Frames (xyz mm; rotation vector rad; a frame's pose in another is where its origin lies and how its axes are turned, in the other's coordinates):
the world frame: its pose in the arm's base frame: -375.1 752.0 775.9 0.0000 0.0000 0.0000
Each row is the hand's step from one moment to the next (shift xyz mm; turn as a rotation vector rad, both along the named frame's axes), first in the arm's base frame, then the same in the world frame.
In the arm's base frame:
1: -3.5 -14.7 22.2 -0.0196 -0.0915 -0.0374
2: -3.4 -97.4 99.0 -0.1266 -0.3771 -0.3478
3: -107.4 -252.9 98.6 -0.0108 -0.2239 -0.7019
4: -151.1 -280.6 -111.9 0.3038 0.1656 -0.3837
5: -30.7 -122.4 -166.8 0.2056 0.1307 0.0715
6: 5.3 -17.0 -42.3 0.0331 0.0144 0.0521
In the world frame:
1: -3.5 -14.7 22.2 -0.0196 -0.0915 -0.0374
2: -3.4 -97.4 99.0 -0.1266 -0.3771 -0.3478
3: -107.4 -252.9 98.6 -0.0108 -0.2239 -0.7019
4: -151.1 -280.6 -111.9 0.3038 0.1656 -0.3837
5: -30.7 -122.4 -166.8 0.2056 0.1307 0.0715
6: 5.3 -17.0 -42.3 0.0331 0.0144 0.0521

